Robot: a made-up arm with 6 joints. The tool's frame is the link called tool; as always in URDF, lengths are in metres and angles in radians. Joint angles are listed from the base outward.
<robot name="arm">
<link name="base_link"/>
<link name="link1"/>
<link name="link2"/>
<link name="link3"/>
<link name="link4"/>
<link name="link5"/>
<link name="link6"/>
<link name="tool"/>
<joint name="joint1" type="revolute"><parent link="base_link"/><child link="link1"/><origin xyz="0 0 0.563" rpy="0 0 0"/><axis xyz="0 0 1"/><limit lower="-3.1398" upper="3.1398"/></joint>
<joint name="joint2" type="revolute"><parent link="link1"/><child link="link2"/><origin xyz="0 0 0" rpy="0 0 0"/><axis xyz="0 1 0"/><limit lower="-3.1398" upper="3.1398"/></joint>
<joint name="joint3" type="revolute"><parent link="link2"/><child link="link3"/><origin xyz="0 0 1.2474" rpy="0 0 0"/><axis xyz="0 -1 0"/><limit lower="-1.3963" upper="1.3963"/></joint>
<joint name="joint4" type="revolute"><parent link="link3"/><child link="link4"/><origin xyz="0 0 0" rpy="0 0 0"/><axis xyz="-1 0 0"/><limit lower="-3.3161" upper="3.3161"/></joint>
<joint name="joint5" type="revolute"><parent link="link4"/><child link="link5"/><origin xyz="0.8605 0 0" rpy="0 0 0"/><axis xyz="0 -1 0"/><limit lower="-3.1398" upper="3.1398"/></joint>
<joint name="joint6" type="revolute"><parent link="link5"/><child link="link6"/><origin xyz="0 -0.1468 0" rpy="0 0 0"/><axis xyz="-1 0 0"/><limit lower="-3.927" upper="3.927"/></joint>
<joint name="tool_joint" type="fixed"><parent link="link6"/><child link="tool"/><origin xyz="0 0 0" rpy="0 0 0"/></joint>
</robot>
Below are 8 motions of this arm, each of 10 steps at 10 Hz.
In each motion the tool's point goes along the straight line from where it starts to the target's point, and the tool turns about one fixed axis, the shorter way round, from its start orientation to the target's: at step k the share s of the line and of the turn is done. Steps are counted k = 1, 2, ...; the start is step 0. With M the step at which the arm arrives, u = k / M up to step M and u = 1 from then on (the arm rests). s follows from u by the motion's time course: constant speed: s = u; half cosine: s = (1 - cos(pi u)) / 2; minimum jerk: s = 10 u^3 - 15 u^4 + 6 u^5.
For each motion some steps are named. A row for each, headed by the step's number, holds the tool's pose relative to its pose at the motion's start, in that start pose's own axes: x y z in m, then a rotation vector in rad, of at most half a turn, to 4 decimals.
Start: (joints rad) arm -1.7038 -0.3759 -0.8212 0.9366 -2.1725 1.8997
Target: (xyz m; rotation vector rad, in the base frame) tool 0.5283 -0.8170 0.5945 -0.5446 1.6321 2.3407
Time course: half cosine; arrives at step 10
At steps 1, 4, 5, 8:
1: -0.0140 -0.0180 0.0178 -0.0268 0.0235 -0.0077
4: -0.1983 -0.2548 0.2512 -0.3782 0.3317 -0.1086
5: -0.2870 -0.3687 0.3636 -0.5474 0.4800 -0.1572
8: -0.5192 -0.6670 0.6577 -0.9902 0.8684 -0.2844

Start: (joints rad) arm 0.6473 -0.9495 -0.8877 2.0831 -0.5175 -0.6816
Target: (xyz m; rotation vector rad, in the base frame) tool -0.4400 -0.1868 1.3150 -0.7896 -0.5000 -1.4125
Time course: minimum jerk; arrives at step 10
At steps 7, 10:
7: -0.2686 0.0306 -0.0910 0.0250 0.5458 -0.9929
10: -0.3209 0.0365 -0.1087 0.0298 0.6522 -1.1864

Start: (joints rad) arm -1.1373 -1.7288 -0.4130 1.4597 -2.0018 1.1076
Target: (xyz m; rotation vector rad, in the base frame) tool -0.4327 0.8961 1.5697 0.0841 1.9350 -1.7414
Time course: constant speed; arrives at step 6
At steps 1, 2, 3, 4, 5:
1: -0.0241 -0.0444 0.0355 -0.0290 0.0135 -0.0028
2: -0.0482 -0.0888 0.0709 -0.0581 0.0271 -0.0055
3: -0.0723 -0.1332 0.1064 -0.0871 0.0406 -0.0083
4: -0.0964 -0.1776 0.1418 -0.1161 0.0542 -0.0111
5: -0.1205 -0.2220 0.1773 -0.1451 0.0677 -0.0139

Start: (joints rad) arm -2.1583 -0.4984 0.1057 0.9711 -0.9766 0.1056
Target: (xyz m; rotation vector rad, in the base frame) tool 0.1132 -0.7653 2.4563 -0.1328 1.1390 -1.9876
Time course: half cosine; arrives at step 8
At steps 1, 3, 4, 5, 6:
1: -0.0015 0.0141 0.0282 -0.0062 -0.0118 0.0204
3: -0.0122 0.1143 0.2286 -0.0501 -0.0953 0.1657
4: -0.0197 0.1852 0.3704 -0.0812 -0.1544 0.2684
5: -0.0273 0.2560 0.5121 -0.1122 -0.2135 0.3711
6: -0.0337 0.3161 0.6323 -0.1386 -0.2636 0.4582

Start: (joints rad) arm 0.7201 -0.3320 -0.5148 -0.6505 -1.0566 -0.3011
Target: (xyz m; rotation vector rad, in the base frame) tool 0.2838 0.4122 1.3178 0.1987 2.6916 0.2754
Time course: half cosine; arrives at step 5
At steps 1, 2, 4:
1: 0.0275 0.0066 -0.0076 0.0475 0.0990 -0.0249
2: 0.0994 0.0240 -0.0274 0.1720 0.3580 -0.0902
4: 0.2601 0.0628 -0.0716 0.4503 0.9373 -0.2361

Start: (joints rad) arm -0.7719 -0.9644 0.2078 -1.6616 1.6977 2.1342
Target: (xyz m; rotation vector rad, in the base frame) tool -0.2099 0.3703 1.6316 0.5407 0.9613 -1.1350
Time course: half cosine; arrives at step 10
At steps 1, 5, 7, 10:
1: -0.0010 -0.0024 -0.0099 -0.0304 0.0249 0.0163
5: -0.0210 -0.0487 -0.2031 -0.6218 0.5081 0.3332
7: -0.0333 -0.0774 -0.3225 -0.9873 0.8067 0.5291
10: -0.0420 -0.0975 -0.4062 -1.2436 1.0161 0.6664

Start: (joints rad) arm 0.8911 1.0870 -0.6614 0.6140 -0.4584 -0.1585
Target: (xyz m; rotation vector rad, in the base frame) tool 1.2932 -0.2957 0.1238 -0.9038 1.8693 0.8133
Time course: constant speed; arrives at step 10
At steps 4, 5, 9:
4: 0.2540 -0.2987 -0.2584 0.0914 -0.0903 0.1254
5: 0.3175 -0.3733 -0.3230 0.1143 -0.1129 0.1568
9: 0.5715 -0.6720 -0.5815 0.2057 -0.2032 0.2822

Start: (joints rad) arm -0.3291 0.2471 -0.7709 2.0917 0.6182 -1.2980
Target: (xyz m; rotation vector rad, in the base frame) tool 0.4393 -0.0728 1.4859 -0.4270 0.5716 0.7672
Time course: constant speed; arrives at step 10
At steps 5, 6, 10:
5: -0.1989 0.2035 -0.0168 -0.1748 -0.1701 -0.0477
6: -0.2387 0.2442 -0.0201 -0.2098 -0.2042 -0.0573
10: -0.3978 0.4070 -0.0335 -0.3497 -0.3403 -0.0954

